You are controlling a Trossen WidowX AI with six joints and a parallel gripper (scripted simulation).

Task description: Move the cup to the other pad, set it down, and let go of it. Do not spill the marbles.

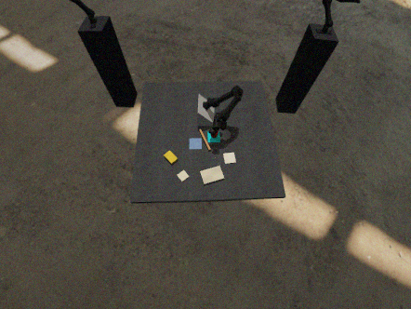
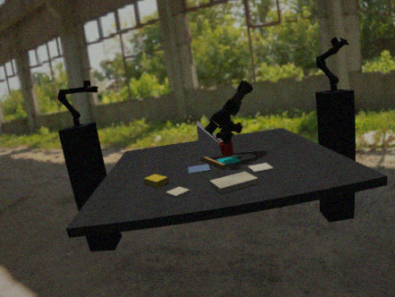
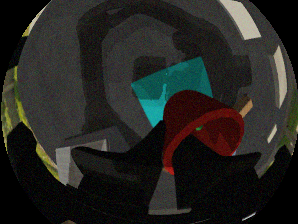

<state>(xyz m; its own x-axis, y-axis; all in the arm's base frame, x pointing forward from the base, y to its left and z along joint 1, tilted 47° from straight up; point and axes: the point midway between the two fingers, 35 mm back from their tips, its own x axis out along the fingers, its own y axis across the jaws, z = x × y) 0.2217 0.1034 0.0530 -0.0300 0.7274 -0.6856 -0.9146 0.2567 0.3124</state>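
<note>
The cyan pad is 8 cm below my gripper tip, 2 cm ahead of it and 1 cm to the right of it. Round my gripper tip: red cup: 3 cm ahead, 2 cm to the right; thin wooden stick: 9 cm to the right, 7 cm below, 7 cm ahead; pale blue-grey pad: 18 cm to the right, 11 cm ahead, 8 cm below.
</note>
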